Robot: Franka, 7 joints.
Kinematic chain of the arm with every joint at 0, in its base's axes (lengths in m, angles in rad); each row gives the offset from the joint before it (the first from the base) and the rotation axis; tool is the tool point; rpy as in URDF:
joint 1: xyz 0 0 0.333 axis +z
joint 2: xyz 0 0 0 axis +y
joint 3: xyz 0 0 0.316 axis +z
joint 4: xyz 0.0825 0 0 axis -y
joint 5: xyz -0.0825 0 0.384 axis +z
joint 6: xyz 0 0 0 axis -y
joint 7: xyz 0.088 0 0 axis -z
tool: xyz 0 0 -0.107 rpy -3.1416 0 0
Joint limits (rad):
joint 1: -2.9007..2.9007
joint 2: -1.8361..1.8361
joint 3: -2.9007..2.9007
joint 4: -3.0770..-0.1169
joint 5: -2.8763..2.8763
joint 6: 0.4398..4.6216
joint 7: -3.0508..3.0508
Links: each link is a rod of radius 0.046 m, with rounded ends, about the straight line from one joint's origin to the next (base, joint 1, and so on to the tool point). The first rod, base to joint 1, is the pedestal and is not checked.
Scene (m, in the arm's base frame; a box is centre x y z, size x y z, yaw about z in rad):
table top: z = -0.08
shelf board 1: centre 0.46 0.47 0 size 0.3 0.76 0.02 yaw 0.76
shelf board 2: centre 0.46 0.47 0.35 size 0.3 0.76 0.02 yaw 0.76
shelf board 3: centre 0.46 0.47 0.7 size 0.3 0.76 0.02 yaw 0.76
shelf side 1: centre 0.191 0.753 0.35 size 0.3 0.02 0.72 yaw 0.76
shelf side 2: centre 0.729 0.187 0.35 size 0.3 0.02 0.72 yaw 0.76
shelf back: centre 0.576 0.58 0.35 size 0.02 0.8 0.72 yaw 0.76
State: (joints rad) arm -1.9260 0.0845 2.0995 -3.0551 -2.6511 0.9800 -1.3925
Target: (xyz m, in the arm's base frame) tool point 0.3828 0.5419 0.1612
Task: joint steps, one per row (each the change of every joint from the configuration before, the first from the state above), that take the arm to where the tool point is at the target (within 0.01 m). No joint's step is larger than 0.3 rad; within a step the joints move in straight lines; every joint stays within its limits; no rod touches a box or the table.
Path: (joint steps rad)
1: 0.2610 -0.2743 0.0031 0.1843 -0.1126 0.2432 0.0572
2: 0.2609 -0.2743 0.0031 0.1843 -0.1126 0.2433 0.0573
3: -0.1082 -0.1548 0.1854 0.2733 0.0000 -0.0213 -0.0382
4: -0.1083 -0.1548 0.1853 0.2732 0.0000 -0.0212 -0.0381
5: -0.1082 -0.1548 0.1853 0.2733 0.0000 -0.0213 -0.0382

